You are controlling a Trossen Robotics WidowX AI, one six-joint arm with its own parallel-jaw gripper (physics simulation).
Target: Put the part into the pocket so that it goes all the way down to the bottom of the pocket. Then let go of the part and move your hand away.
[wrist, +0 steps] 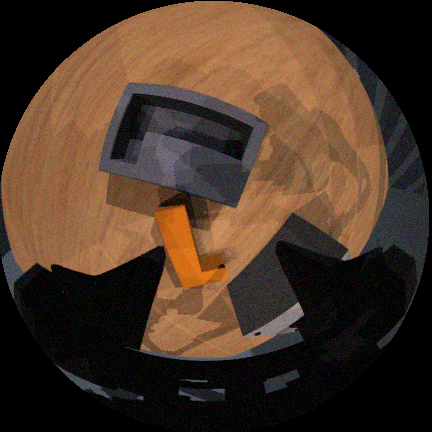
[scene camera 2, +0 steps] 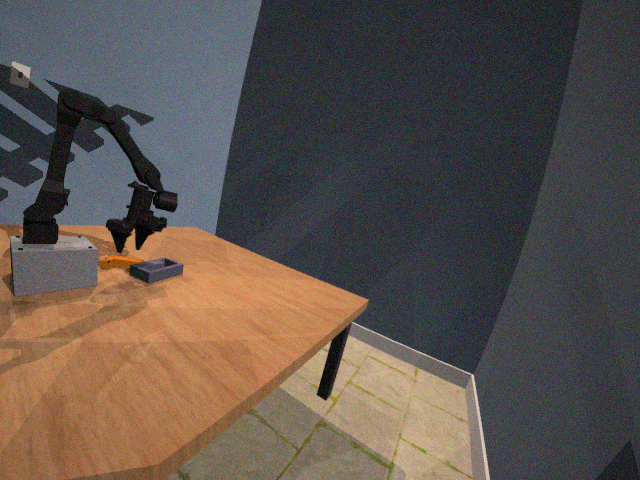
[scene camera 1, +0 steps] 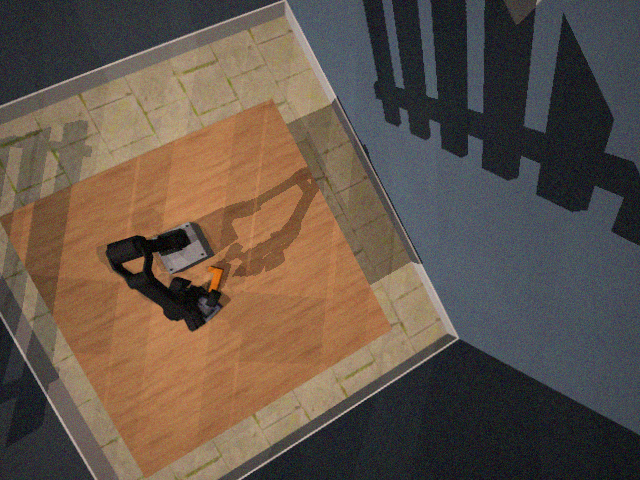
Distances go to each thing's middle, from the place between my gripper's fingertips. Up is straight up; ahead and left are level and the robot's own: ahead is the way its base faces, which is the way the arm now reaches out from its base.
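The orange L-shaped part [wrist: 172, 217] is 1 cm behind my hand, 5 cm to the left of it and 6 cm below it. As for the pocket block [scene camera 2: 150, 271], I see it 5 cm to the right of my hand and 5 cm below it, and 8 cm ahead of it.
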